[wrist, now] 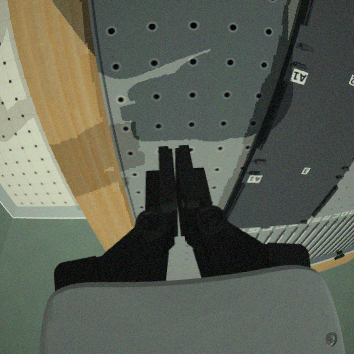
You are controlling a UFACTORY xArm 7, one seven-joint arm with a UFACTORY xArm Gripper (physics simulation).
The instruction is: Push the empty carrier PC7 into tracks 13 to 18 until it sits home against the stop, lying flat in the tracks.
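Places are measured from the arm's base along level axes (x back, y up, z left), in centimetres.
Pixels of known places: gripper, fingertip midpoint: (173, 164).
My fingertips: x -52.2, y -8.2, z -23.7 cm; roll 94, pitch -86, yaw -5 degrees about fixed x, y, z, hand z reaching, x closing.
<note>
Ahead of a thing's pixels: the offset from my fingertips to its top centre. "*": to the spot under its first point. Level surfaces: height alone.
My gripper (173, 164) is shut and empty, with its fingertips over the perforated grey deck at the middle of the wrist view. Dark flat carrier surface @(* dx +0.3, dy -3.9, dz +10.8 cm) (300, 130) runs along the right side, apart from the fingertips. It bears small white labels, two reading A1, and black clips along its edges. The PC7 label does not show, so I cannot tell whether this is PC7. Ribbed metal tracks @(* dx -20.7, dy -5.0, dz +22.0 cm) (295, 235) show at the lower right, at the lower end of the dark surface. Their numbers and the stop cannot be made out.
The perforated grey deck @(dy -5.0 cm) (172, 110) fills the middle, crossed by shadows. A wooden table edge (75, 120) runs down the left. Beyond it is a cream perforated panel (37, 175) with a pale rim. Green floor (40, 245) shows at the lower left.
</note>
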